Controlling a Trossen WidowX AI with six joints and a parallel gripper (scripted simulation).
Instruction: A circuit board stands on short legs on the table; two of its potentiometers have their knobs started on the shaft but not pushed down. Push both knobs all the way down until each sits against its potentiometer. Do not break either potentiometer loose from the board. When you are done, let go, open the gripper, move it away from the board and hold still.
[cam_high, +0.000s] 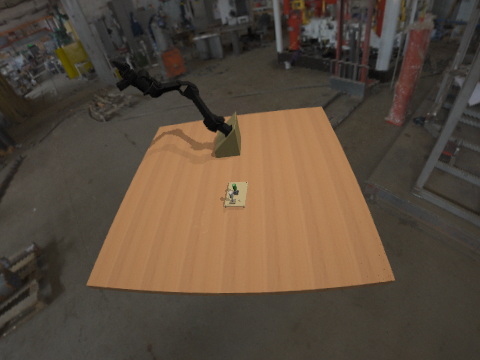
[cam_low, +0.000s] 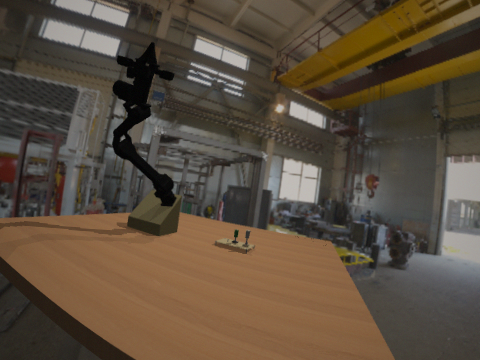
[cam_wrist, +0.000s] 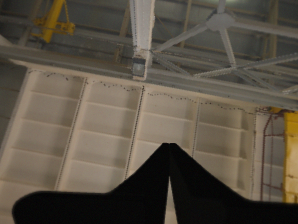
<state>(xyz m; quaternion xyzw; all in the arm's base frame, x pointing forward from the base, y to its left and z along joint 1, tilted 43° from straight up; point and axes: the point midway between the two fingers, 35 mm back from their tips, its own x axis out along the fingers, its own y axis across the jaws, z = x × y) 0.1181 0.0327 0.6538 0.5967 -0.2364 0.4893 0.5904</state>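
My gripper tip is 350 mm short of the grey knob, 400 mm to the right of it and 620 mm above it.
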